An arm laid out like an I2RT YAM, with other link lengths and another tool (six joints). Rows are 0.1 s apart.
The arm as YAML. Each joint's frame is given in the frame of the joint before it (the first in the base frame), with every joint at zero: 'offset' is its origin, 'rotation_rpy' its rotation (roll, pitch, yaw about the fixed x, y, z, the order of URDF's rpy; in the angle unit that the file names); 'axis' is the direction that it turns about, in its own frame. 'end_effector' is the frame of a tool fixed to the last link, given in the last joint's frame.
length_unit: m
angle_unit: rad
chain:
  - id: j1
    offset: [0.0, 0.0, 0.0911]
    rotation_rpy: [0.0, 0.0, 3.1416]
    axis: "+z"
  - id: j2
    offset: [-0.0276, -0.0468, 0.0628]
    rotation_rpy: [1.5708, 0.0, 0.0]
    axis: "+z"
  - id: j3
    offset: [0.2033, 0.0, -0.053]
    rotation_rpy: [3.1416, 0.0, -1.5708]
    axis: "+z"
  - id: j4
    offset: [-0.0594, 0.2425, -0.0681]
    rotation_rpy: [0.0, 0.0, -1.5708]
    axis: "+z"
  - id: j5
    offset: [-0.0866, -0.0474, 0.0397]
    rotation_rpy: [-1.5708, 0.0, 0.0]
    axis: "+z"
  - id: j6
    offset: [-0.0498, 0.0, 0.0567]
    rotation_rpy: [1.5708, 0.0, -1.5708]
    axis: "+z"
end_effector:
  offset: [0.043, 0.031, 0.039]
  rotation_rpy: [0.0, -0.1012, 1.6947]
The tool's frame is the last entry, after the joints.
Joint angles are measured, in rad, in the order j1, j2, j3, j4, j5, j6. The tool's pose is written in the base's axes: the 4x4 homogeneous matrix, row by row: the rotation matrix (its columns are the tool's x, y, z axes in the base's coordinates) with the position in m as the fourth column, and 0 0 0 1 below. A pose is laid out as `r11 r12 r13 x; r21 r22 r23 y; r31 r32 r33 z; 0 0 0 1`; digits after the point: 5 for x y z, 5 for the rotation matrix.
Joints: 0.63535 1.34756 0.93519 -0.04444 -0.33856 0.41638
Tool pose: -0.66320 -0.50317 0.55406 0.27823; 0.15240 0.63399 0.75818 0.23798; -0.73276 0.58726 -0.34378 0.18092; 0 0 0 1
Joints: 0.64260 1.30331 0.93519 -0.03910 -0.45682 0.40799
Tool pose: -0.66689 -0.58218 0.46511 0.26882; 0.12209 0.53038 0.83892 0.24744; -0.73509 0.61625 -0.28263 0.19718; 0 0 0 1
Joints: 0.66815 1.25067 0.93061 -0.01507 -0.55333 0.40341
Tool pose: -0.65005 -0.66223 0.37268 0.25532; 0.09719 0.41395 0.90510 0.25957; -0.75365 0.62458 -0.20472 0.21725; 0 0 0 1
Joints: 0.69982 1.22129 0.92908 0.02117 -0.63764 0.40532
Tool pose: -0.63511 -0.72206 0.27435 0.24154; 0.07146 0.29873 0.95166 0.27283; -0.76911 0.62401 -0.13813 0.23255; 0 0 0 1
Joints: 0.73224 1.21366 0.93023 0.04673 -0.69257 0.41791
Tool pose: -0.63636 -0.74639 0.19479 0.22891; 0.04561 0.21567 0.97540 0.28423; -0.77004 0.62959 -0.10320 0.23971; 0 0 0 1
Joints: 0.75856 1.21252 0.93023 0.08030 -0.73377 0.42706
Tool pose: -0.63070 -0.76475 0.13181 0.21954; 0.02839 0.14701 0.98873 0.29367; -0.77551 0.62733 -0.07101 0.24545; 0 0 0 1
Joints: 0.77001 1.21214 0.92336 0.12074 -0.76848 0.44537
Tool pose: -0.63030 -0.77122 0.08916 0.21423; 0.02367 0.09570 0.99513 0.29915; -0.77599 0.62934 -0.04207 0.24901; 0 0 0 1
